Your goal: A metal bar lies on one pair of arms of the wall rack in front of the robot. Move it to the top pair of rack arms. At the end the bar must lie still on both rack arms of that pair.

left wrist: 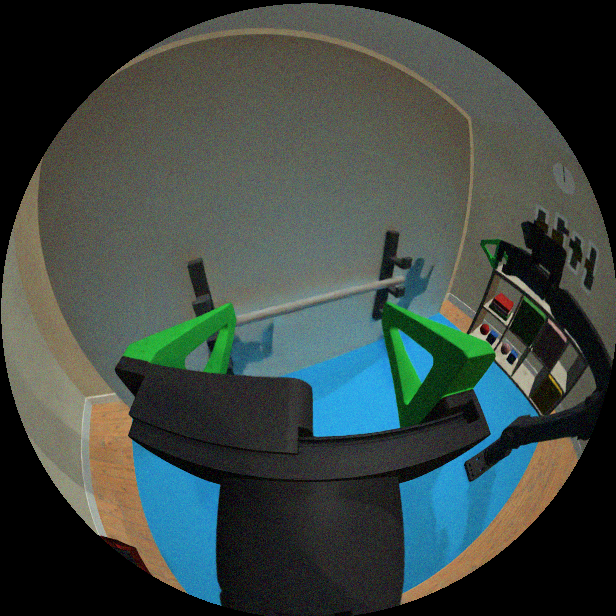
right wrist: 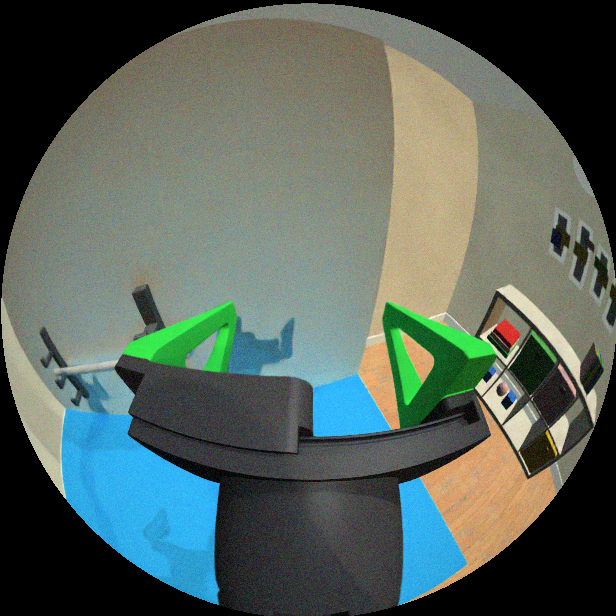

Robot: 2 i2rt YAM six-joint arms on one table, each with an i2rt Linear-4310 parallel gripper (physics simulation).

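A grey metal bar (left wrist: 321, 298) lies across a lower pair of arms of the dark wall rack, between its left post (left wrist: 199, 286) and right post (left wrist: 389, 270). An empty arm (left wrist: 402, 262) sticks out above the bar on the right post. My left gripper (left wrist: 310, 339) is open and empty, its green fingers well short of the bar, which shows between them. My right gripper (right wrist: 310, 339) is open and empty, off to the right of the rack. In the right wrist view the bar (right wrist: 86, 366) and rack posts (right wrist: 146, 310) show at the far left.
A blue mat (left wrist: 356, 390) covers the table in front of the wall. A white shelf unit (right wrist: 534, 379) with coloured items stands at the right. The right arm (left wrist: 551, 321) shows at the right edge of the left wrist view.
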